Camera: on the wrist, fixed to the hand. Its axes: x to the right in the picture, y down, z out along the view.
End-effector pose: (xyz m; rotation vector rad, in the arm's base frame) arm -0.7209 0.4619 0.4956 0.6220 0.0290 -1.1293
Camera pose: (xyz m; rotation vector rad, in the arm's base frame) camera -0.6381 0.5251 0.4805 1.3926 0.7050 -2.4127
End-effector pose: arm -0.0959 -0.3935 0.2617 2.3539 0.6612 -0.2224
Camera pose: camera -0.0645 -0.4070 0.3612 -1.6354 -2.4431 0.4597
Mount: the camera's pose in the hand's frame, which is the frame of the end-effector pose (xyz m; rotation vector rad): -0.0108 0.0811 -0.0662 0.5113 0.4569 -1.4746
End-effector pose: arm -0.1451 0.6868 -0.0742 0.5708 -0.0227 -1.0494
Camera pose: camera -0.0661 0.7542 -0.0913 1.3576 0.6362 -2.3319
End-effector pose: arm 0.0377 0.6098 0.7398 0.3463 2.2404 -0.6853
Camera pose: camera 0.0417 0.7137 0.7558 0.9989 -2.0578 1.7608
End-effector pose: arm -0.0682 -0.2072 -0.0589 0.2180 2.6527 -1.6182
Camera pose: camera -0.0434 -0.1131 -0.0990 0.9668 -1.2342 1.3074
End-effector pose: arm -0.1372 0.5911 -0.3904 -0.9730 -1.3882 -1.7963
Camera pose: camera -0.0737 0.5094 -0.3711 -0.9522 2.1523 1.9813
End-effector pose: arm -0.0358 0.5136 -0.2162 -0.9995 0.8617 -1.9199
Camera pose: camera -0.0622 0.4993 -0.3171 0.6963 0.3299 2.6141
